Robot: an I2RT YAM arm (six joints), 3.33 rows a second.
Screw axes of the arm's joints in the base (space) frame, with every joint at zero. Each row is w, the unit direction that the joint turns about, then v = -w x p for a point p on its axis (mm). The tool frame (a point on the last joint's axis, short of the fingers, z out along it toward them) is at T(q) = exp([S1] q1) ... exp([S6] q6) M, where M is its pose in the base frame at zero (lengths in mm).
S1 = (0, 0, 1, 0.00, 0.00, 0.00)
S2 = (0, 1, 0, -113.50, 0.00, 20.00)
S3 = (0, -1, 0, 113.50, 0.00, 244.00)
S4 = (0, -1, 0, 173.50, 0.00, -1.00)
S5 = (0, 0, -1, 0.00, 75.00, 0.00)
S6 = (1, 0, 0, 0.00, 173.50, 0.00)
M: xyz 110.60 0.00 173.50 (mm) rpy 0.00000 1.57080 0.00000 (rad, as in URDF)
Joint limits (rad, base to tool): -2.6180..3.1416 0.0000..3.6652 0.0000..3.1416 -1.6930..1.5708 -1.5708..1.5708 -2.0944..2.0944
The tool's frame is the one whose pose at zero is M.
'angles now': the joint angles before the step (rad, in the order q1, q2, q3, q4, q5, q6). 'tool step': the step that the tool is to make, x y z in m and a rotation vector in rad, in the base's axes. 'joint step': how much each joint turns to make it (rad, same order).
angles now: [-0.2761 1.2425 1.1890 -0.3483 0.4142 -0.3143]
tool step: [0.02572 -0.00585 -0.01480 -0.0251 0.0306 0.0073]
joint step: [0.0057 0.0937 0.0102 0.0744 0.0114 -0.0333]
